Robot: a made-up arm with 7 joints. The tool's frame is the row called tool.
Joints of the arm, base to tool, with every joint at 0 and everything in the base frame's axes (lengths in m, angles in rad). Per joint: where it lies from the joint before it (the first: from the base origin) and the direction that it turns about. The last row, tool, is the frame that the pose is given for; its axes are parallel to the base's.
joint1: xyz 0.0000 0.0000 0.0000 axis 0 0.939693 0.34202
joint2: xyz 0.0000 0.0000 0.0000 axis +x
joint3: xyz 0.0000 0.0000 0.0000 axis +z
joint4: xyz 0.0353 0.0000 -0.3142 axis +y
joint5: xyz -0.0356 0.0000 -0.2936 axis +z
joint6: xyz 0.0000 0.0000 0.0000 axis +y
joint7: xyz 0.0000 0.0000 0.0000 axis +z
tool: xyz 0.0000 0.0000 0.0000
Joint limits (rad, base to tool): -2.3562..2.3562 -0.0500..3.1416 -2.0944..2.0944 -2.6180..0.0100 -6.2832..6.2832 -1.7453..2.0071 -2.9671..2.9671
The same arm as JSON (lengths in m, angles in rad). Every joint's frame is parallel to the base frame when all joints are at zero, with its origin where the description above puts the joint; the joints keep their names.
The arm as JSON. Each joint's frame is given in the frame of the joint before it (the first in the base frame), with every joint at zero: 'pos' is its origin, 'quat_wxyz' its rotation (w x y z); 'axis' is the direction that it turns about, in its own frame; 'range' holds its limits. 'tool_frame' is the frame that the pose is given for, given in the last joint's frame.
{"length_unit": "m", "angle_unit": "rad", "joints": [{"joint": "joint1", "pos": [0.0, 0.0, 0.0], "quat_wxyz": [1.0, 0.0, 0.0, 0.0], "axis": [0.0, 0.9397, 0.342], "range": [-2.3562, 2.3562]}, {"joint": "joint2", "pos": [0.0, 0.0, 0.0], "quat_wxyz": [1.0, 0.0, 0.0, 0.0], "axis": [1.0, 0.0, 0.0], "range": [-0.05, 3.1416]}, {"joint": "joint3", "pos": [0.0, 0.0, 0.0], "quat_wxyz": [1.0, 0.0, 0.0, 0.0], "axis": [0.0, 0.0, 1.0], "range": [-2.0944, 2.0944]}, {"joint": "joint4", "pos": [0.0353, 0.0, -0.3142], "quat_wxyz": [1.0, 0.0, 0.0, 0.0], "axis": [0.0, 1.0, 0.0], "range": [-2.618, 0.01]}, {"joint": "joint5", "pos": [-0.0356, 0.0, -0.2936], "quat_wxyz": [1.0, 0.0, 0.0, 0.0], "axis": [0.0, 0.0, 1.0], "range": [-6.2832, 6.2832]}, {"joint": "joint6", "pos": [0.0, 0.0, 0.0], "quat_wxyz": [1.0, 0.0, 0.0, 0.0], "axis": [0.0, 1.0, 0.0], "range": [-1.7453, 2.0071]}, {"joint": "joint7", "pos": [0.0, 0.0, 0.0], "quat_wxyz": [1.0, 0.0, 0.0, 0.0], "axis": [0.0, 0.0, 1.0], "range": [-2.9671, 2.9671]}], "tool_frame": {"pos": [0.0, 0.0, 0.0], "quat_wxyz": [1.0, 0.0, 0.0, 0.0]}}
